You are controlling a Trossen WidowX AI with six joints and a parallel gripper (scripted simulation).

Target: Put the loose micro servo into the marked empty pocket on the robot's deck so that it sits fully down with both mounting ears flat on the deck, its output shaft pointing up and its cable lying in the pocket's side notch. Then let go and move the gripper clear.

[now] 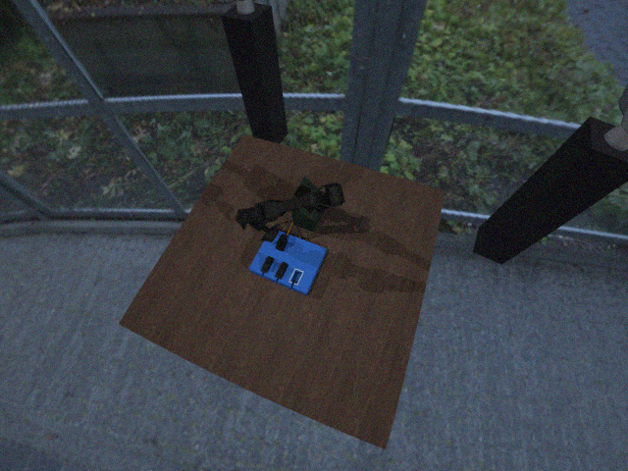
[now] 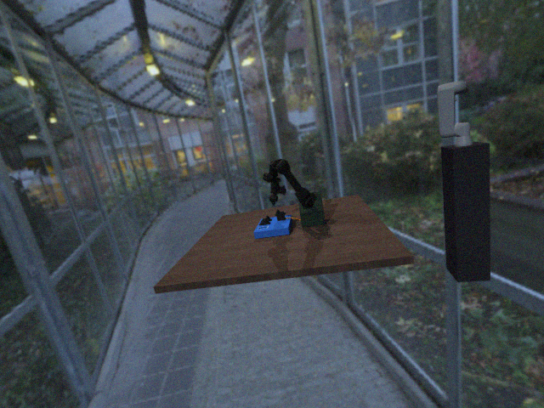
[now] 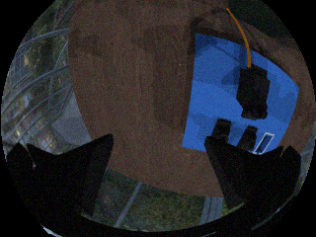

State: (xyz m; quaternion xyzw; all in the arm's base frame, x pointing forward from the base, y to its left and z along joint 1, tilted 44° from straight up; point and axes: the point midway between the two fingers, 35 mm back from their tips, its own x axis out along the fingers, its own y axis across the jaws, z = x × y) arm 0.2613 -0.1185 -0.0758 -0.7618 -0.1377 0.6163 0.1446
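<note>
Right now the blue deck is 5 cm behind my gripper tip, 16 cm to the left of it and 14 cm below it.
</note>
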